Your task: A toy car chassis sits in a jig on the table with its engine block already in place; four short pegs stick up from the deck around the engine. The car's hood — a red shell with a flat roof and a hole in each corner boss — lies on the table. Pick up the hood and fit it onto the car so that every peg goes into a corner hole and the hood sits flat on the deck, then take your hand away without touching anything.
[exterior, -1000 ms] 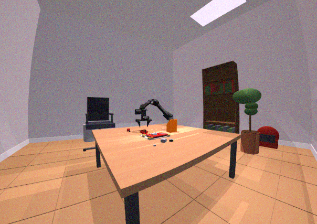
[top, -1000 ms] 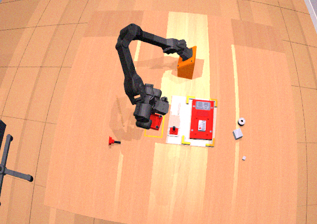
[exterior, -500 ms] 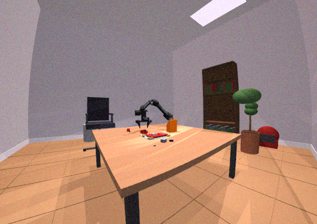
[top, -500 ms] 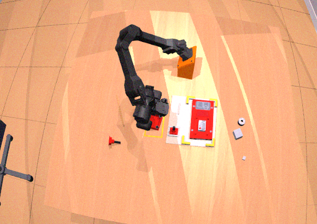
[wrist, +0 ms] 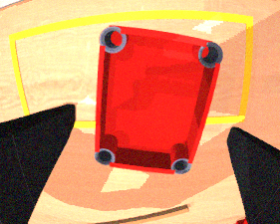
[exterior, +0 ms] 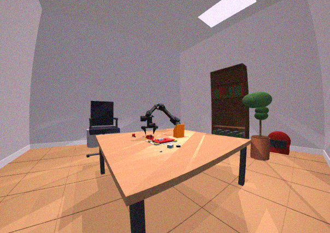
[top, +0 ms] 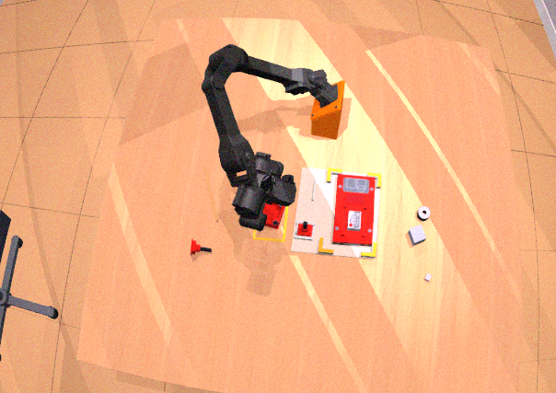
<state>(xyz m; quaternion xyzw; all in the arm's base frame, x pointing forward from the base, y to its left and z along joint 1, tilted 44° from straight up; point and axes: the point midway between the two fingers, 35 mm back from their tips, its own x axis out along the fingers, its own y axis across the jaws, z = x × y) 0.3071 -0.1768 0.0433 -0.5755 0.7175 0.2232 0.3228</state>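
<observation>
My gripper tip is now 30 mm above the red hood.
</observation>
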